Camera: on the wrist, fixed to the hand. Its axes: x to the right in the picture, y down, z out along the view.
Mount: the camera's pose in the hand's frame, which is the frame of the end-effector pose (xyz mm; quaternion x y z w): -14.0 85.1 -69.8 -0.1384 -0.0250 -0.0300 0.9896
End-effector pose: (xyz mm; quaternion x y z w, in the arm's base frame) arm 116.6 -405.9 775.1 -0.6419 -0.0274 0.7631 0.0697
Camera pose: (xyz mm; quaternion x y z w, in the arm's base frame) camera 181.5 -495.4 765.4 -0.6250 -0.1537 0.7653 0.0023
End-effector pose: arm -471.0 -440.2 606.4 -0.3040 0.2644 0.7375 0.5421
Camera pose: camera -538.2 -522.6 574.7 -0.3653 0.1369 0.7577 0.5231
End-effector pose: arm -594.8 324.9 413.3 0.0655 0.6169 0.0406 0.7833
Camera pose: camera -664.5 410.6 423.7 -0.0611 0.5872 0.1004 0.8008
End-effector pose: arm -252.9 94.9 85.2 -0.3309 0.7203 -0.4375 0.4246
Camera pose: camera -318.9 165.0 30.1 -0.4188 0.7528 -0.3377 0.3793
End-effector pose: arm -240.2 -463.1 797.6 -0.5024 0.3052 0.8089 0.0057
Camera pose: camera -203.7 -563.0 829.0 0.4869 -0.1749 -0.8552 0.0320
